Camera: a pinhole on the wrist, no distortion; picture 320 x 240 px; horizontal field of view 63.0 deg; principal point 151.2 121.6 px. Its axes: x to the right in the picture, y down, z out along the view. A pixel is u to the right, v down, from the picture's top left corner.
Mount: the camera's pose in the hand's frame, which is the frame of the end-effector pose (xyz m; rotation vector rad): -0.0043 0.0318 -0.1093 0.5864 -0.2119 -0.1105
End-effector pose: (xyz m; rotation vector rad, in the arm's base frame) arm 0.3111 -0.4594 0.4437 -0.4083 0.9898 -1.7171
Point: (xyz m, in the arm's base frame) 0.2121 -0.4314 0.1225
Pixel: behind the camera
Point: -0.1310 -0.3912 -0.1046
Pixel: behind the camera
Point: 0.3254 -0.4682 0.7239
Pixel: 180 95
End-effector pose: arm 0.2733 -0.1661 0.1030 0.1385 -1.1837 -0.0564
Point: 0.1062 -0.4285 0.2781
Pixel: 304 111
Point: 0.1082 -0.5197 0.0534
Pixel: 179 22
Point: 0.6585 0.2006 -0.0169
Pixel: behind the camera
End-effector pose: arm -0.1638 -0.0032 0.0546 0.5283 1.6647 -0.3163
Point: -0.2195 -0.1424 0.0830
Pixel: 164 23
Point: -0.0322 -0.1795 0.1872
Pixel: 73 176
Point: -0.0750 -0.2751 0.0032
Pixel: 215 120
